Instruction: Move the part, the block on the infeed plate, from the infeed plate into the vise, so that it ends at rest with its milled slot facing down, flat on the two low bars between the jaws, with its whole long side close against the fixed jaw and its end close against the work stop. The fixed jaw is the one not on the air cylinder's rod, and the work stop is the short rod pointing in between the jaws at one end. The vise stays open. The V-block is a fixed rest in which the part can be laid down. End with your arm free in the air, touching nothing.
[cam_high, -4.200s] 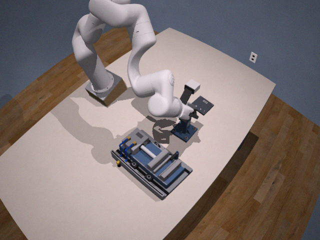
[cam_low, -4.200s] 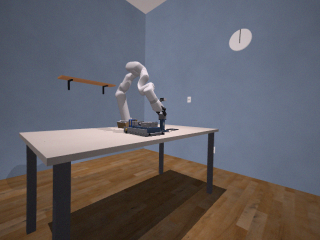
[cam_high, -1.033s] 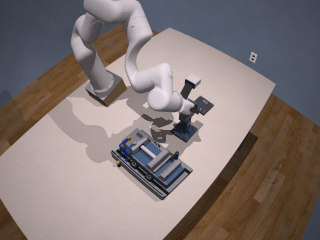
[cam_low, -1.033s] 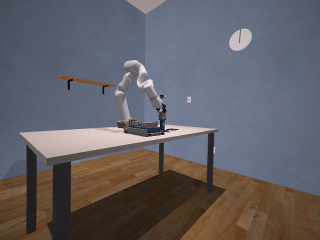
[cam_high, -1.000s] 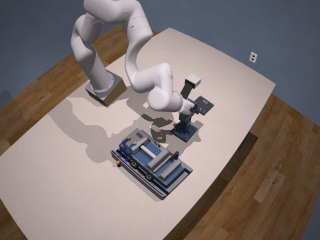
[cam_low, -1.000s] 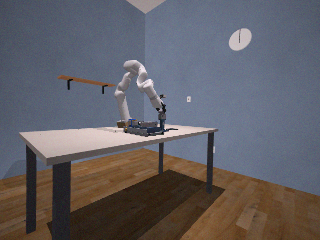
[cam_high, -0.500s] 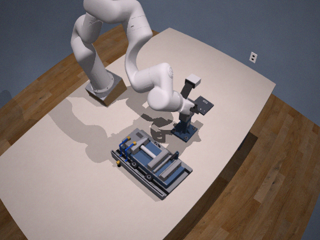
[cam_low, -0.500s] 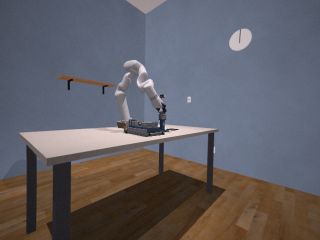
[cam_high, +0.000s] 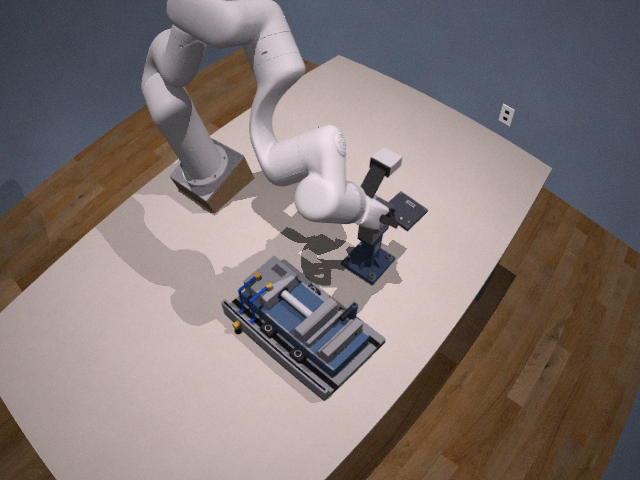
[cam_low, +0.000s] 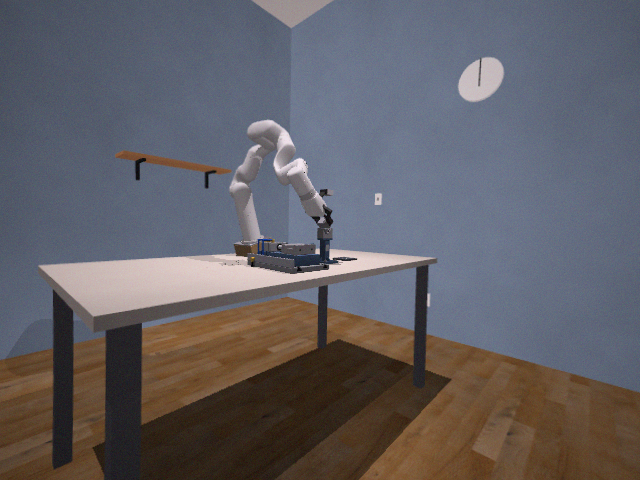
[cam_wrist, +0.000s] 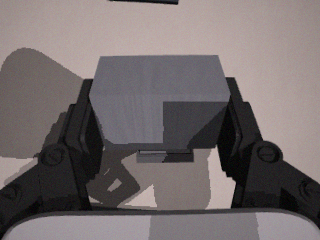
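Right now my hand is 10 mm to the right of the part and 10 mm above it. From my hand the other things lie so: white cylinder rod (30 mm ahead, 220 mm to the right, 120 mm below); blue post (110 mm ahead, 140 mm to the right, 130 mm below); work stop (110 mm ahead, 160 mm to the right, 100 mm below).
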